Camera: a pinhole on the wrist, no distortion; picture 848 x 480 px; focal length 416.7 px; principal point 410.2 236.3 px. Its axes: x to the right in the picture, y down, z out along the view. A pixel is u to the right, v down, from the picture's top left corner.
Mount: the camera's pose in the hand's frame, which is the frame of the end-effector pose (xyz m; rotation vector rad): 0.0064 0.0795 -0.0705 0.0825 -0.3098 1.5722
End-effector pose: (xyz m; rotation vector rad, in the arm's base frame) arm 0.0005 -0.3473 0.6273 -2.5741 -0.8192 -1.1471
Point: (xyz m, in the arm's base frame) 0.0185 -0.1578 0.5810
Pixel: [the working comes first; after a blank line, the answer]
In the camera's frame: -0.1755 -0.0736 0.2299

92 103
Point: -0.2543 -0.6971 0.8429
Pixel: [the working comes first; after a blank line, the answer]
In the camera's frame: -0.0167 0.1803 -0.3567

behind the camera
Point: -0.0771 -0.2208 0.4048
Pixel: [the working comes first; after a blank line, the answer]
In the camera's frame: -0.1687 0.1262 0.2946

172 415
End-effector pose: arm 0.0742 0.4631 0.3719 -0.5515 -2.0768 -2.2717
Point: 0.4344 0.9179 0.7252
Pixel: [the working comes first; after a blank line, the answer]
In the camera's frame: 0.4423 0.0591 0.5415

751 282
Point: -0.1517 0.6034 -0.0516
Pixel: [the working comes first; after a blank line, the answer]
In the camera's frame: -0.5143 -0.1438 0.2423

outside the picture
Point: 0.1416 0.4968 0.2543
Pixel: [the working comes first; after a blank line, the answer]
In the camera's frame: -0.1439 0.0752 0.1661

49 425
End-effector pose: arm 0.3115 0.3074 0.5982 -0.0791 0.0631 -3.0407
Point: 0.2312 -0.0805 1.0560
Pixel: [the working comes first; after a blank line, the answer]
In the camera's frame: 0.3972 -0.2098 0.4281

797 32
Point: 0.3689 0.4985 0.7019
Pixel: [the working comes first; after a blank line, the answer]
In the camera's frame: -0.2161 0.0508 0.2398

35 325
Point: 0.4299 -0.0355 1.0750
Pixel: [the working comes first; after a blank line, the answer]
In the camera's frame: 0.3850 -0.0151 0.4896

738 223
